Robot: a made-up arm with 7 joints.
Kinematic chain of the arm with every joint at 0, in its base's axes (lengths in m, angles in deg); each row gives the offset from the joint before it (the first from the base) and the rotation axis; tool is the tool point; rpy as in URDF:
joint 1: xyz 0 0 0.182 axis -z
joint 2: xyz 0 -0.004 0.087 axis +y
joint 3: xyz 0 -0.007 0.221 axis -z
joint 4: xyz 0 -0.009 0.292 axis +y
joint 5: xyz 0 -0.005 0.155 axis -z
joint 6: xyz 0 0 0.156 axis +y
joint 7: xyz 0 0 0.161 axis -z
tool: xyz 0 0 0 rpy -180 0 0
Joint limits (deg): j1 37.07..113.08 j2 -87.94..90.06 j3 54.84..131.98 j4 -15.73..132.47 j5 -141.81..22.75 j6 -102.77..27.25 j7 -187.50..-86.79
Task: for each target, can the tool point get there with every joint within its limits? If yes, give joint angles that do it. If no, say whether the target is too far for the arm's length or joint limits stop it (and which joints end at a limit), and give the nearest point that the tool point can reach.
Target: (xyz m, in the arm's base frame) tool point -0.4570 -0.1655 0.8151
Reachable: yes | joints 94.79 38.42 113.90 81.46 -39.54 13.35 -139.17
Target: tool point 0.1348 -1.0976 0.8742
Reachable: no: too far | nearest point 0.1054 -0.8579 0.7420 | short by 0.275 m
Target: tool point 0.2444 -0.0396 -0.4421
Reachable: no: joint limits stop it (at a limit: joint 1, joint 2, joint 3, joint 4) | nearest point 0.0241 0.2661 -0.0057 | short by 0.577 m
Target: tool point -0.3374 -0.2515 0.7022
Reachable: yes | joints 48.05 -32.56 62.01 105.86 -8.36 -0.69 -103.59
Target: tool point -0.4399 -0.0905 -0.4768
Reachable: no: joint limits stop it (at a limit: joint 1, joint 2, joint 3) | nearest point -0.4629 0.0318 -0.0778 | short by 0.418 m
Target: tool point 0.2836 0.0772 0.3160
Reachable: no: joint limits stop it (at a limit: joint 1, joint 3, joint 4, joint 5, joint 6) | nearest point 0.0851 0.2655 0.3406 | short by 0.275 m
